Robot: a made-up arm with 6 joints.
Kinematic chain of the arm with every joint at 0, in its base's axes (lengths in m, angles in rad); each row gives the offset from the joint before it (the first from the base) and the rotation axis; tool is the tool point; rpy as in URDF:
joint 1: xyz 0 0 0.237 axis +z
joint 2: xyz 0 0 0 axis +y
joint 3: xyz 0.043 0 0.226 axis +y
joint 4: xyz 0.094 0 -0.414 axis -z
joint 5: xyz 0 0 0 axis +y
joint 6: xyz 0.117 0 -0.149 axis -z
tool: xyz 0 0 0 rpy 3.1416 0 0
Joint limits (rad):
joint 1: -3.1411..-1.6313
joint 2: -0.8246..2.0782
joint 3: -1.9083..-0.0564
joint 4: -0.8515..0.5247
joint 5: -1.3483..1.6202
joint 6: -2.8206..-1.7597
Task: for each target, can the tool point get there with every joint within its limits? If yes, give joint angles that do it. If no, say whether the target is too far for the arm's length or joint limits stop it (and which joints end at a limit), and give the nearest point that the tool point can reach.
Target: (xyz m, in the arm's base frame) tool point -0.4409 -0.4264 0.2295
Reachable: yes | joints -2.3988 0.0194 -0.9289 -0.2229 0.2777 -2.7169
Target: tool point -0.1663 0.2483 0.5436
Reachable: no: joint limits stop it (at a limit: joint 1, joint 2, joint 4, joint 5) | nearest point -0.2452 0.0856 0.5753 | short by 0.184 m
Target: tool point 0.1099 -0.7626 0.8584
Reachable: no: too far | nearest point 0.0366 -0.6053 0.7328 | short by 0.214 m
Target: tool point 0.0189 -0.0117 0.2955
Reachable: no: joint limits stop it (at a limit: joint 1, joint 2, joint 3, joint 5) | nearest point 0.2682 -0.0092 0.3721 | short by 0.261 m
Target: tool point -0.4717 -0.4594 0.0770
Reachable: yes | joints -2.4766 0.6012 -1.2359 -0.5666 -0.0992 -1.8520
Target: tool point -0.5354 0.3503 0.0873
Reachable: no: joint limits stop it (at a limit: joint 1, joint 4, joint 5) | nearest point -0.5353 0.1160 0.0873 | short by 0.234 m
